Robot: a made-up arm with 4 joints.
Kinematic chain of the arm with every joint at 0, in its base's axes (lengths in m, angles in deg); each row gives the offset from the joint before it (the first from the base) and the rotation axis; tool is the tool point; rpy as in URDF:
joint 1: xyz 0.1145 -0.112 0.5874 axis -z
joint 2: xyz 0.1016 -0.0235 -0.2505 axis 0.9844 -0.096 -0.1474
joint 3: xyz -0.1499 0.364 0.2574 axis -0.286 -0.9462 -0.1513
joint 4: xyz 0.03 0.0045 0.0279 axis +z
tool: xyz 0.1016 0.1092 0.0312 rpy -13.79 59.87 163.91
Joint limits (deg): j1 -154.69..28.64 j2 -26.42..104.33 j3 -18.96..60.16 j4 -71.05..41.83
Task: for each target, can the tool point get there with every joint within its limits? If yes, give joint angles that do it. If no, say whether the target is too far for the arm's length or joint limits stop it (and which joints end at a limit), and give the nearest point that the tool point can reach.
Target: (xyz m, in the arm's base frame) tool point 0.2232 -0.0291 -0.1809
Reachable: no: joint limits stop it (at a limit: joint 1, joint 2, joint 3) | nearest point 0.4076 0.1776 0.4178 | short by 0.660 m
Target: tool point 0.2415 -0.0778 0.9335
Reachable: yes | joints -101.35 64.30 45.46 -3.23
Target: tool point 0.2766 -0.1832 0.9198
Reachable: yes | joints -63.30 69.65 39.82 -0.66
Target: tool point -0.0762 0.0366 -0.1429
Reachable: no: joint limits stop it (at a limit: joint 2, joint 3) | nearest point -0.2399 0.1641 0.4020 | short by 0.583 m
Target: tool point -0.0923 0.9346 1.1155
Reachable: no: too far | nearest point 0.0216 0.3582 0.7004 | short by 0.719 m
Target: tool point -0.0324 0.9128 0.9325
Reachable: no: too far | nearest point 0.0415 0.3973 0.6443 | short by 0.595 m
